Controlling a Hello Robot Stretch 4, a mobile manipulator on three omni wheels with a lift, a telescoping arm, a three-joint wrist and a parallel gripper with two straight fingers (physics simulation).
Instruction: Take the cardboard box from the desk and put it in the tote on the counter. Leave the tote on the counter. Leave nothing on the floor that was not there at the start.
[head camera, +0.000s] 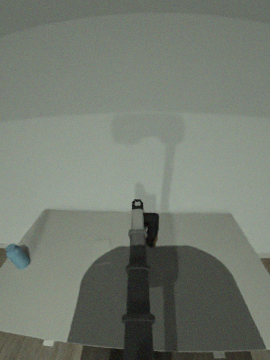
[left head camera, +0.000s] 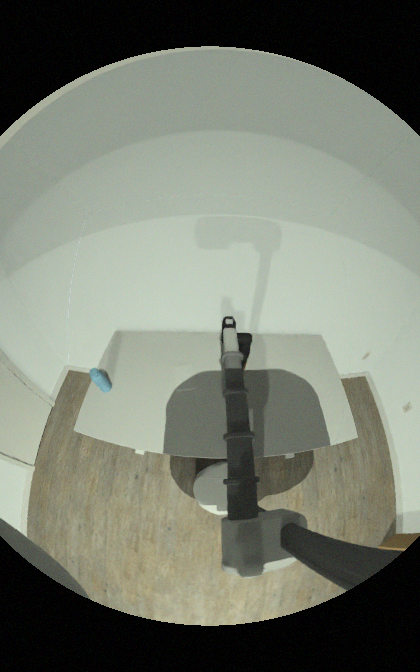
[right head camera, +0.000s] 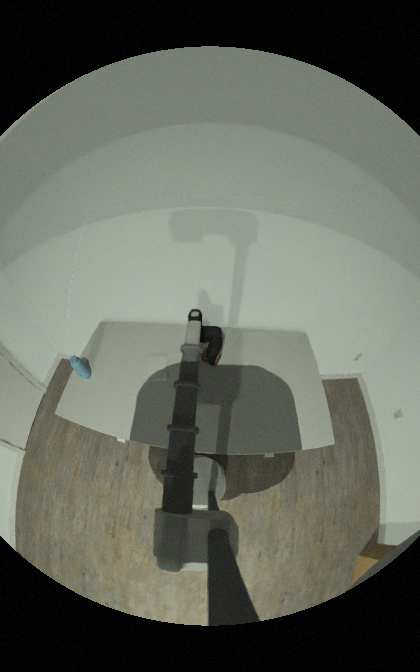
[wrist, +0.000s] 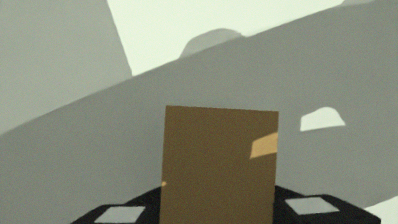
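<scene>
The cardboard box stands on the desk; in the wrist view its brown face rises between the two black fingers. My gripper is shut on the box, with a finger against each side. In the head view the gripper points down beside the end of the arm, near the back of the desk, and hides most of the box. Whether the box's base touches the desk is hidden. The tote and the counter do not show in these views.
A blue bottle is at the desk's left edge. A wall rises behind the desk, close past the arm's end. An orange-brown surface shows at the lower right. The arm extends over the desk.
</scene>
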